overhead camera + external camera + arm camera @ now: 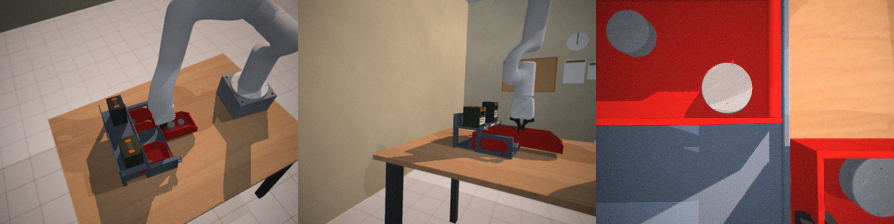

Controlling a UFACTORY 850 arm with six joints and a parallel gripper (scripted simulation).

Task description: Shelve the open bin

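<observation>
Right now the blue-grey shelf is 120 mm ahead of my hand, 40 mm to the right of it and 30 mm below it. From my hand the other things lie so: grey disc (100 mm to the right, 80 mm below, 20 mm ahead).
</observation>
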